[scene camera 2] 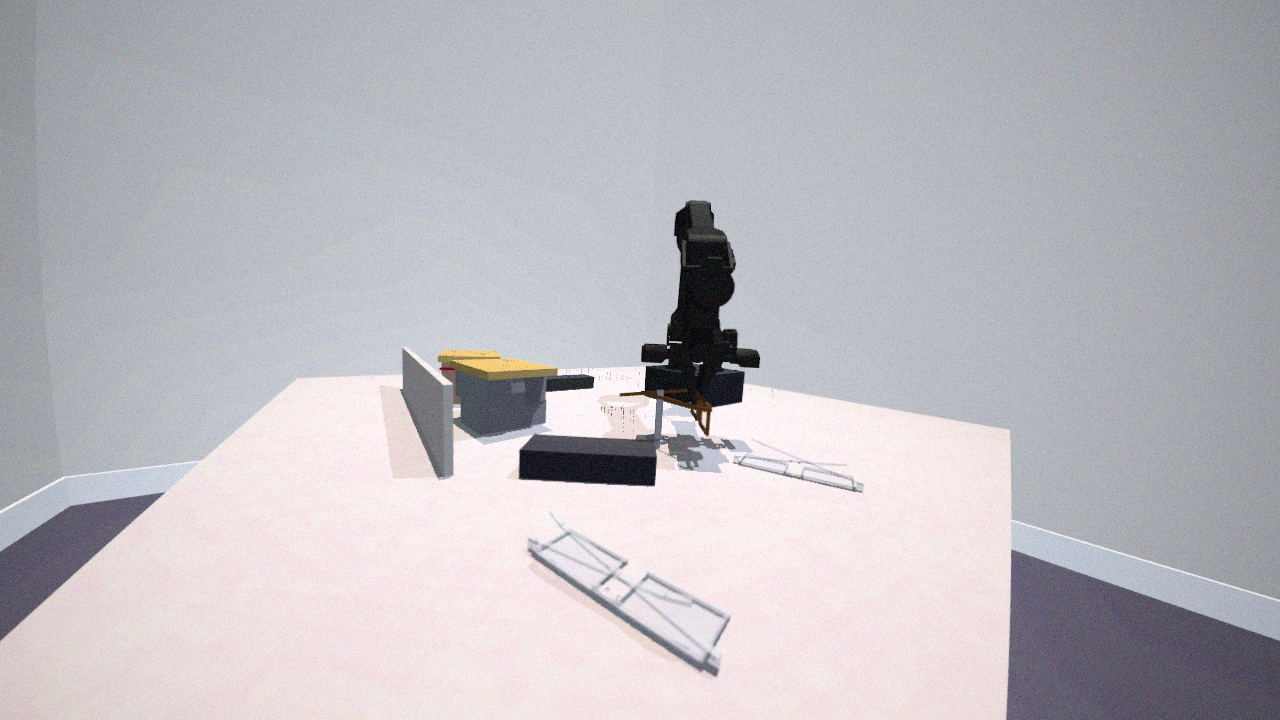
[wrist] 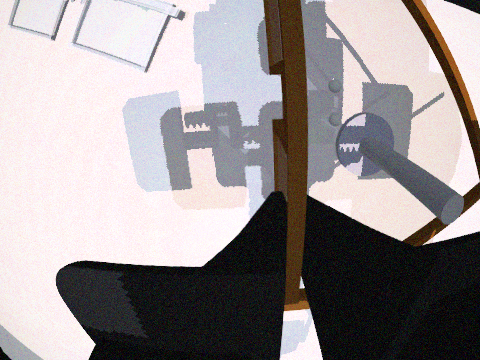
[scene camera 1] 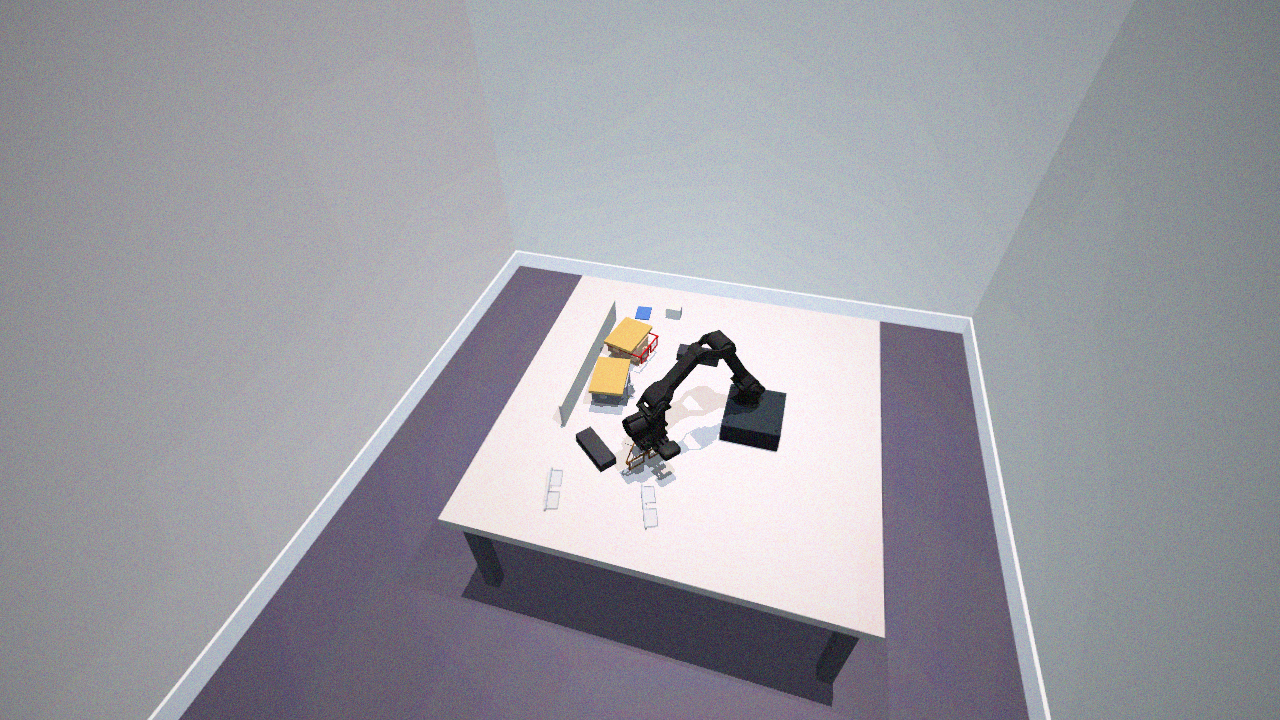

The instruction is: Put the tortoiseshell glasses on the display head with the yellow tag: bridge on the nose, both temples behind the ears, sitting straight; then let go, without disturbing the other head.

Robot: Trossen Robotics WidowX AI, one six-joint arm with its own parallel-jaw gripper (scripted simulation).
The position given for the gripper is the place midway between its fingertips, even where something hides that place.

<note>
In view: the gripper (scene camera 2: 694, 407), a black box (scene camera 2: 547, 457), a black box (scene camera 2: 579, 381), a grey wall panel (scene camera 2: 430, 395), a thin post (wrist: 364, 145) and a grey display head (scene camera 1: 610, 384).
The gripper shows as well in the wrist view (wrist: 284, 202) and in scene camera 1 (scene camera 1: 656, 451). The grey wall panel is seen too in scene camera 1 (scene camera 1: 572, 394).
</note>
